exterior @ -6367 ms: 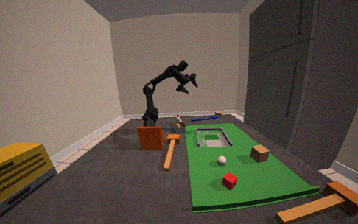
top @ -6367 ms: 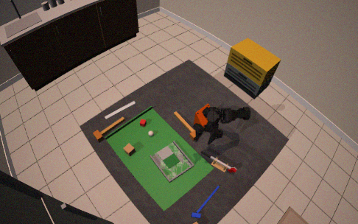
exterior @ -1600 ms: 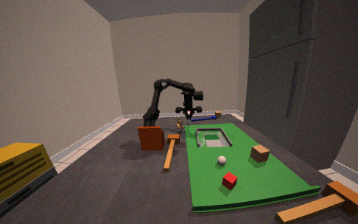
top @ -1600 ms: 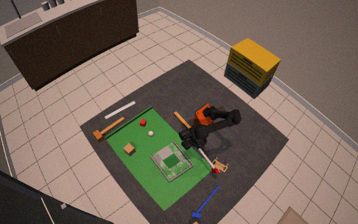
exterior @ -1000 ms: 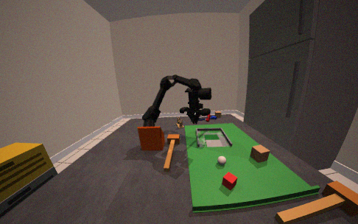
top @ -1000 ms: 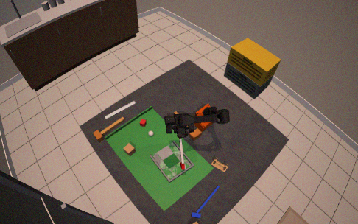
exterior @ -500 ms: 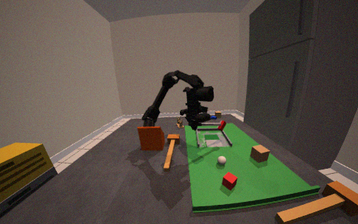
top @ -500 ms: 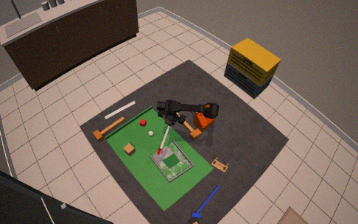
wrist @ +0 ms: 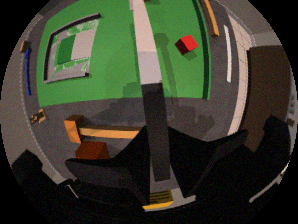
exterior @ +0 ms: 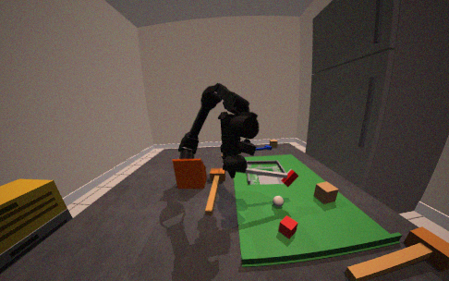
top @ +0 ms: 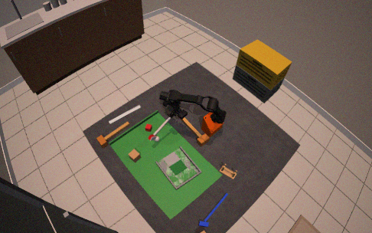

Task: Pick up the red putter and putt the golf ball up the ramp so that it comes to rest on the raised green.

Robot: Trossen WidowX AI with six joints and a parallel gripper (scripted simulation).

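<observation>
Now: the red putter 120 mm ahead of my gripper tip and 10 mm to the left of it. The rest, counted from my gripper tip: white golf ball 180 mm ahead, 130 mm below, 10 mm to the right; red cube 160 mm ahead, 130 mm to the right, 130 mm below; green mat 260 mm ahead, 150 mm below, 140 mm to the left.
</observation>
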